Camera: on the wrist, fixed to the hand. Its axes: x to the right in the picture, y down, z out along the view.
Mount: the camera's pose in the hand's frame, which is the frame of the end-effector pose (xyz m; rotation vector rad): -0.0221 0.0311 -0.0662 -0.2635 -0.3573 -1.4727
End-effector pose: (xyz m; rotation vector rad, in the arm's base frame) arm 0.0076 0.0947 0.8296 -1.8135 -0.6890 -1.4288
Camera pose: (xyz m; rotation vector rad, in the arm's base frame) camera -0.0127 0.0236 0.8104 1.2581 1.7852 1.5190
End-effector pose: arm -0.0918 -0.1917 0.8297 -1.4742 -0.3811 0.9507
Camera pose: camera -0.0656 -0.2569 0.7997 -0.8235 -1.6020 -0.0775
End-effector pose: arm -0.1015 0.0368 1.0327 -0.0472 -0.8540 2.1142
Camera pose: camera -0.0877 0.0448 0.9580 0.6415 -0.9100 0.6212
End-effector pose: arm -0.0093 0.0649 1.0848 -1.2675 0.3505 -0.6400
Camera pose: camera -0.0569 0.0327 1.0344 -1.7500 -0.9458 -1.5765
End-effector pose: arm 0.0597 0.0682 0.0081 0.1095 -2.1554 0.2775
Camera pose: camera 0.1198 0.1137 0.0210 1.5588 -1.8550 -0.9144
